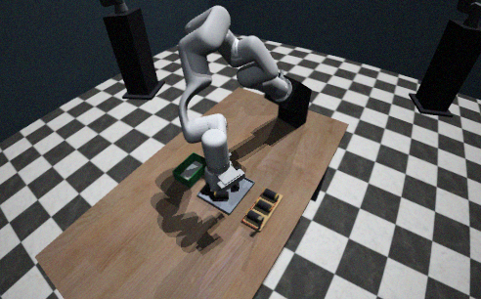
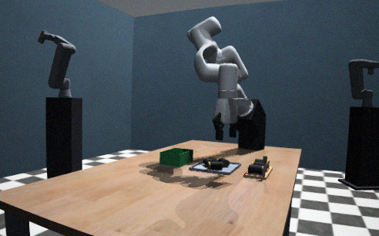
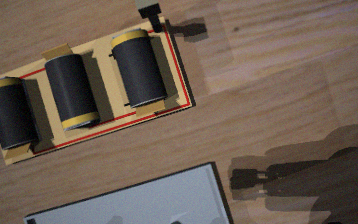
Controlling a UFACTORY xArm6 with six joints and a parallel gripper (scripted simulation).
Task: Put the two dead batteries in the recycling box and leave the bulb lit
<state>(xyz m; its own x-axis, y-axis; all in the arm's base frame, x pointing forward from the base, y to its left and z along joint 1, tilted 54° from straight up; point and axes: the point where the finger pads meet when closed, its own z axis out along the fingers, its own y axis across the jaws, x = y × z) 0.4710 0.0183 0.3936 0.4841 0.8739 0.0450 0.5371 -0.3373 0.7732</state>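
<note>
Right now my hand is 15 cm above the grey tray, 12 cm past it and 2 cm to the left of it. The rest, counted from my hand: green recycling box: 20 cm to the right, 19 cm behind, 14 cm below.
</note>
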